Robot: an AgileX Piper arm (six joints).
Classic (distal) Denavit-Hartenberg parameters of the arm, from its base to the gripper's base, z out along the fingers. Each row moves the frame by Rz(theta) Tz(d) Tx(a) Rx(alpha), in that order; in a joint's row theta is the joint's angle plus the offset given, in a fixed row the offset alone. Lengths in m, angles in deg.
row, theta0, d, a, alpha
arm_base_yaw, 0, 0.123, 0, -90
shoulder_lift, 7.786, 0, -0.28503, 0
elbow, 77.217, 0, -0.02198, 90
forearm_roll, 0, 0.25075, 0, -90
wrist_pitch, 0, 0, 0, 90
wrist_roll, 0, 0.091, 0, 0
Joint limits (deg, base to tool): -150..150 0..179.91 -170..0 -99.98..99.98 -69.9..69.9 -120..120
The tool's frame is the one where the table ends.
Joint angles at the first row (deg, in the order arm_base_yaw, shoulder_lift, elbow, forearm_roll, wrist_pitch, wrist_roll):
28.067 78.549 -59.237 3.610 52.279 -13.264
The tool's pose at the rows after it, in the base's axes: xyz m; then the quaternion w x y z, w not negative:
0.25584 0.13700 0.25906 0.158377 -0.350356 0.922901 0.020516
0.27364 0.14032 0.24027 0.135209 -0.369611 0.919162 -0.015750
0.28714 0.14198 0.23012 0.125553 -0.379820 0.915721 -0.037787
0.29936 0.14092 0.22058 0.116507 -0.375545 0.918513 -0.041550
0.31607 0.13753 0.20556 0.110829 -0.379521 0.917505 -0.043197
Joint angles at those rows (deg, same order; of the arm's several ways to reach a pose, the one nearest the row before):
28.169 85.750 -61.468 0.000 52.336 -13.407
28.170 91.058 -63.300 -4.382 52.050 -13.407
27.905 94.534 -65.160 -7.154 51.837 -13.406
26.793 97.467 -66.707 -7.387 51.462 -13.723
24.956 101.304 -68.293 -7.177 49.667 -15.930

